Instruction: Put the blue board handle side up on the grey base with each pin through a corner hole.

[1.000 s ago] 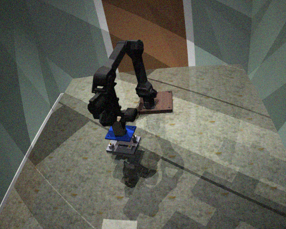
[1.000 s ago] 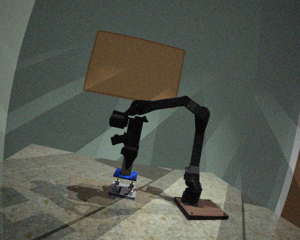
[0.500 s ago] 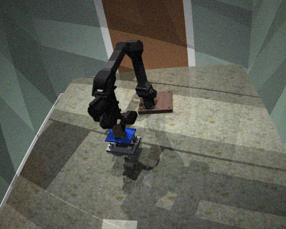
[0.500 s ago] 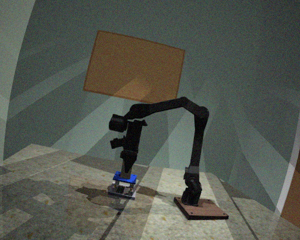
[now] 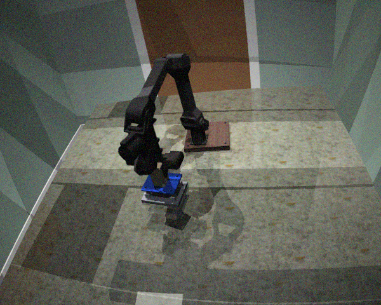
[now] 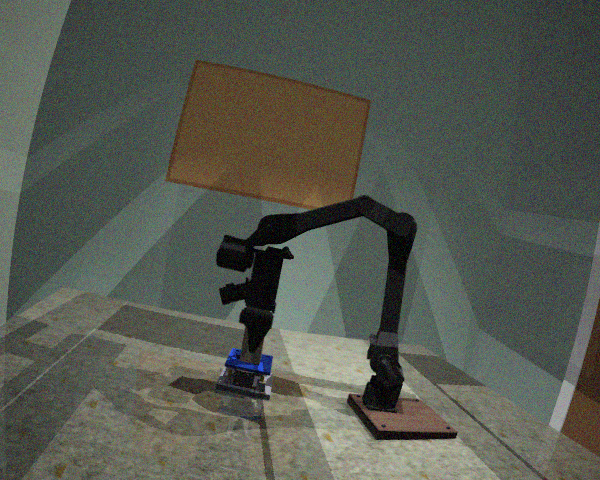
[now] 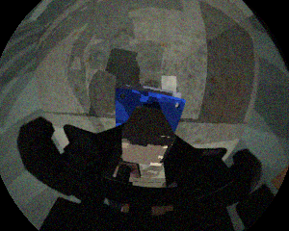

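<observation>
My gripper tip is now 7 cm above the grey base. Also, from my gripper tip: blue board 1 cm below.
</observation>
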